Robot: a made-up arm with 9 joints. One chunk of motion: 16 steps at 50 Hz.
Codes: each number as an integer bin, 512 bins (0 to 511) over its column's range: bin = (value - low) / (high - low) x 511, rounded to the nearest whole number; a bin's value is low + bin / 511 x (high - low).
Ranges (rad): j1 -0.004..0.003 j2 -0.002..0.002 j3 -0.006..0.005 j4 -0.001..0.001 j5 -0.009..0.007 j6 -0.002..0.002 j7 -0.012..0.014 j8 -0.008..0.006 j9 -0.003..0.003
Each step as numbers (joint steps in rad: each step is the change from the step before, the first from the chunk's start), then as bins.
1 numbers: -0.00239 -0.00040 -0.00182 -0.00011 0.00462 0.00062 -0.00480 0.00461 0.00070
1 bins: 118 204 194 227 435 335 142 460 315
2 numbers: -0.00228 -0.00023 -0.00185 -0.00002 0.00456 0.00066 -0.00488 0.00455 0.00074
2 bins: 126 226 193 250 433 340 140 458 319
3 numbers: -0.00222 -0.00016 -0.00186 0.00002 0.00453 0.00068 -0.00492 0.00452 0.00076
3 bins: 130 235 192 261 432 342 139 457 320
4 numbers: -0.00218 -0.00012 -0.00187 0.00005 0.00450 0.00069 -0.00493 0.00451 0.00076
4 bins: 133 240 192 268 431 344 139 457 320
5 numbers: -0.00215 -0.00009 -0.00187 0.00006 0.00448 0.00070 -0.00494 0.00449 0.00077
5 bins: 135 244 192 271 431 345 139 456 321
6 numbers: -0.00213 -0.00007 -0.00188 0.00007 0.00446 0.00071 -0.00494 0.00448 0.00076
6 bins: 137 247 191 273 430 346 139 456 320
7 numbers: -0.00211 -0.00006 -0.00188 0.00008 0.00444 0.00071 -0.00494 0.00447 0.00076
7 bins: 138 248 191 276 429 346 139 455 320
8 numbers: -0.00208 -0.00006 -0.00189 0.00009 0.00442 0.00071 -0.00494 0.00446 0.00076
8 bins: 140 248 191 278 429 346 139 455 320
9 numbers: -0.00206 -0.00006 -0.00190 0.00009 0.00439 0.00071 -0.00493 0.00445 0.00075
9 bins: 142 248 190 278 428 346 139 454 319
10 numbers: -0.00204 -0.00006 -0.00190 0.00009 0.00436 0.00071 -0.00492 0.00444 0.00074
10 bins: 143 248 190 278 427 346 139 454 319
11 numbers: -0.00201 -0.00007 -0.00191 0.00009 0.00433 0.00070 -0.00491 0.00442 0.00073
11 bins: 145 247 190 278 426 345 139 453 318
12 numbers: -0.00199 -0.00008 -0.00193 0.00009 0.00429 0.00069 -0.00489 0.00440 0.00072
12 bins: 147 245 189 278 424 344 140 453 317
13 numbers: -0.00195 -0.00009 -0.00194 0.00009 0.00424 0.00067 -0.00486 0.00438 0.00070
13 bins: 150 244 189 278 423 341 140 452 315
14 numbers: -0.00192 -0.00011 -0.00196 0.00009 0.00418 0.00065 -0.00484 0.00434 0.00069
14 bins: 152 241 188 278 421 339 141 450 314
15 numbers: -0.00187 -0.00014 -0.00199 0.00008 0.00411 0.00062 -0.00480 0.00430 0.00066
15 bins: 155 238 186 276 419 335 142 449 312
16 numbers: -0.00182 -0.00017 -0.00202 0.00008 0.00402 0.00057 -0.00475 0.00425 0.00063
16 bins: 159 234 185 276 416 328 142 447 309
